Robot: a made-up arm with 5 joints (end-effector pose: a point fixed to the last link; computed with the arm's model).
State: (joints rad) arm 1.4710 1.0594 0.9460 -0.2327 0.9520
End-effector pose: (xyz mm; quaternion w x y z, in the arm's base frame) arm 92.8 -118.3 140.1 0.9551 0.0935 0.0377 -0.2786
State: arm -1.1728 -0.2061 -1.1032 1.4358 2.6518
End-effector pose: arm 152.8 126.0 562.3 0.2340 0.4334 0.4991 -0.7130
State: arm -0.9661 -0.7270 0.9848 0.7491 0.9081
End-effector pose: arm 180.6 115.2 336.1 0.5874 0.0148 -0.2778 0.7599
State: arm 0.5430 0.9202 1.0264 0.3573 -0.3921
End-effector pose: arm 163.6 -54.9 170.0 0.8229 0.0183 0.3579 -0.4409
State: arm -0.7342 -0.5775 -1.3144 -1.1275 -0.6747
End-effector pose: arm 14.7 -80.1 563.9 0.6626 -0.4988 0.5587 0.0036
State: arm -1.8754 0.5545 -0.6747 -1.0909 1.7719
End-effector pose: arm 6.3 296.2 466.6 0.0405 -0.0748 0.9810 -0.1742
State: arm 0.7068 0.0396 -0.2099 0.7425 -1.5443
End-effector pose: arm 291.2 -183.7 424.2 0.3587 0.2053 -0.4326 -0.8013
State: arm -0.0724 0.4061 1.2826 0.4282 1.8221
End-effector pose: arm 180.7 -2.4 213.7 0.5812 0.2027 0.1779 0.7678
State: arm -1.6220 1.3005 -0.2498 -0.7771 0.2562
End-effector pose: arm 82.6 320.0 157.7 0.4861 0.3925 -0.4592 0.6315
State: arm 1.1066 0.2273 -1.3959 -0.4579 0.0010
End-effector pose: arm 152.5 -144.9 607.2 0.0233 0.5049 0.8628 -0.0152
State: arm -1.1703 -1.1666 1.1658 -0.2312 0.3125
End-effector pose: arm 148.0 113.9 394.9 0.4677 0.3434 -0.7050 0.4078
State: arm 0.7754 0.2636 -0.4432 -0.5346 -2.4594
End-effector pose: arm 295.6 -214.1 483.6 0.0294 -0.6931 0.5891 0.4143
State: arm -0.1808 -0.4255 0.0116 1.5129 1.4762
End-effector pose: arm 260.9 22.1 439.3 0.6745 -0.1364 -0.1898 0.7003
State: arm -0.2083 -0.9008 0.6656 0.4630 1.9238
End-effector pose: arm 238.1 22.1 427.5 0.3952 -0.4605 -0.4183 0.6758
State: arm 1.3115 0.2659 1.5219 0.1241 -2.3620
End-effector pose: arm 99.4 -70.5 221.5 0.2821 0.0887 -0.1447 0.9443
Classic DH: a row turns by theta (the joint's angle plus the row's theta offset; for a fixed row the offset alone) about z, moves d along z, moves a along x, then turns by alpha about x. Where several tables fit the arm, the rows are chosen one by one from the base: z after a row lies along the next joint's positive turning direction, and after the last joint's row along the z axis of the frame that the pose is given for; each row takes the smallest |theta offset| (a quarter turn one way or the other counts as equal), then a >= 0, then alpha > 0; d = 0 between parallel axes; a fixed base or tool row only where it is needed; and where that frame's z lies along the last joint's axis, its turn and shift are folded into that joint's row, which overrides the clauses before.
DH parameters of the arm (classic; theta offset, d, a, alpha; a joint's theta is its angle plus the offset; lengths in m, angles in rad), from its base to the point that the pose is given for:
base (fixed): 0 0 0.09 3.1416
joint 1: 0 -0.289 0.045 1.5708
joint 2: -1.3258 0 0.1443 0
joint 3: 1.2901 0 0.1401 0
joint 4: -1.5351 -0.009 0 1.5708
joint 5: -0.0487 -0.059 0 0

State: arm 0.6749 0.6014 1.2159 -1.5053 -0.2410
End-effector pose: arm 224.8 -119.4 229.5 0.7162 -0.1127 -0.5778 -0.3749
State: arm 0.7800 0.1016 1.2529 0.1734 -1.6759
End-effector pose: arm 177.1 -98.9 230.1 0.3131 0.0098 -0.0191 -0.9495
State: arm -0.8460 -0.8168 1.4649 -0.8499 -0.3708
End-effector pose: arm 189.1 98.4 341.6 0.6180 0.4582 -0.6248 0.1338
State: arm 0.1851 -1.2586 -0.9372 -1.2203 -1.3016
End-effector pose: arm -128.1 31.7 459.9 0.5736 -0.3322 0.5041 -0.5536
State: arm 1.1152 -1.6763 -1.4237 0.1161 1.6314
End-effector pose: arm -48.4 262.1 319.2 0.6316 0.7420 0.1674 0.1504
